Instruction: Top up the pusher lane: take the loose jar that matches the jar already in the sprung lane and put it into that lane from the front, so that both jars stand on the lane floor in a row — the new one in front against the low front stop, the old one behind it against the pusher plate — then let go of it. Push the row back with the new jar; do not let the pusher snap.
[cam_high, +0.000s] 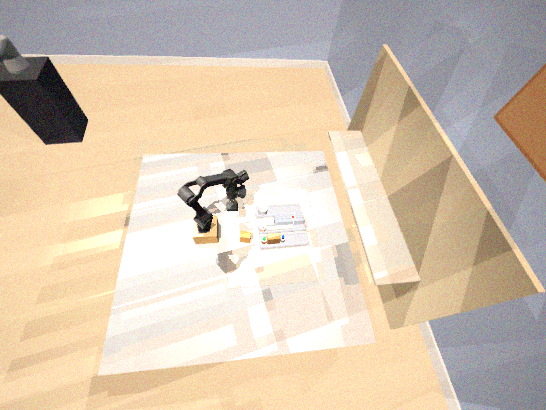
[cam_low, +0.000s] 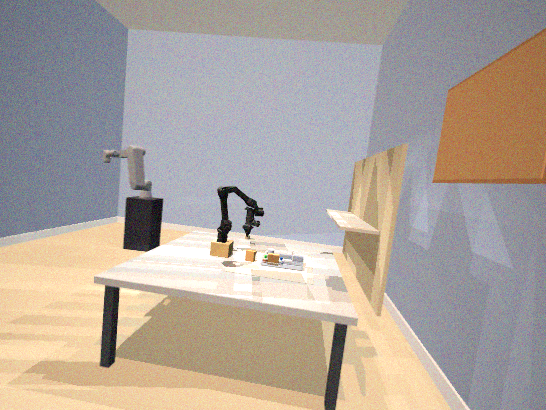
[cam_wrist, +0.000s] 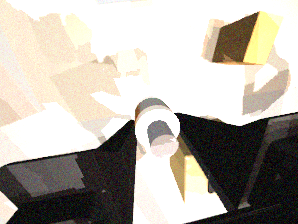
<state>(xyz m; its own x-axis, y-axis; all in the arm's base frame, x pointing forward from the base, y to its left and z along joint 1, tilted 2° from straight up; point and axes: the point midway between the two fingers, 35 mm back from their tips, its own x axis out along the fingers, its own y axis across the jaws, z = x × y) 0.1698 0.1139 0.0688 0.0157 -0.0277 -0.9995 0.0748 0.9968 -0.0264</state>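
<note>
Right now my gripper tip is 5 cm short of the brown block, 17 cm to the left of it and 9 cm above it.
</note>
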